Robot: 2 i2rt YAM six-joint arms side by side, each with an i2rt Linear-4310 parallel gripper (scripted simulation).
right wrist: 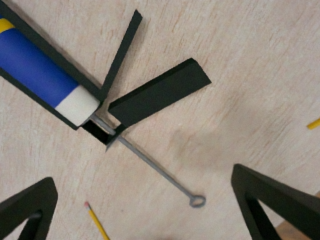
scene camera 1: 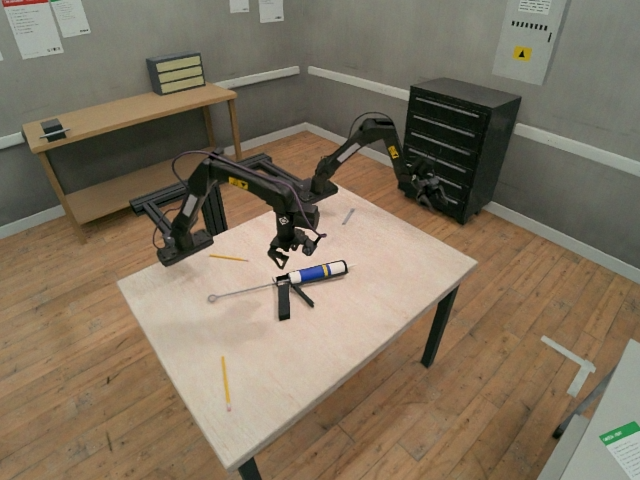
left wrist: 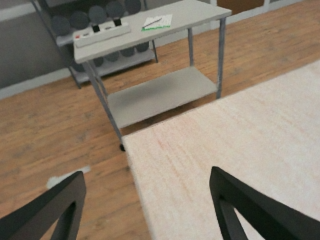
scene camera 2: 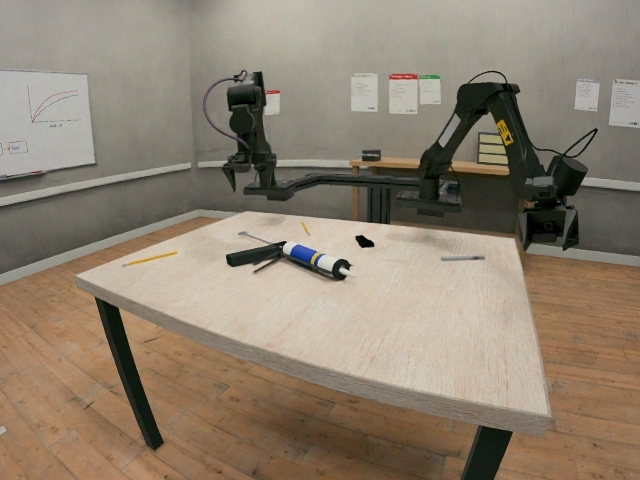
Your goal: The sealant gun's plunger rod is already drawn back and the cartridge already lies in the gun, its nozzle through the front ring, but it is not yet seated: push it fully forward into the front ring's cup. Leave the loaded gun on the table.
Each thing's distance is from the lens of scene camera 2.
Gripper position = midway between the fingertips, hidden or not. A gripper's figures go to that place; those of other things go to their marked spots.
my left gripper (scene camera 2: 542,248): 65 cm
sealant gun (scene camera 2: 258,255): 100 cm
cartridge (scene camera 2: 322,260): 88 cm
The marked spots on the sealant gun and the cartridge are 21 cm apart.
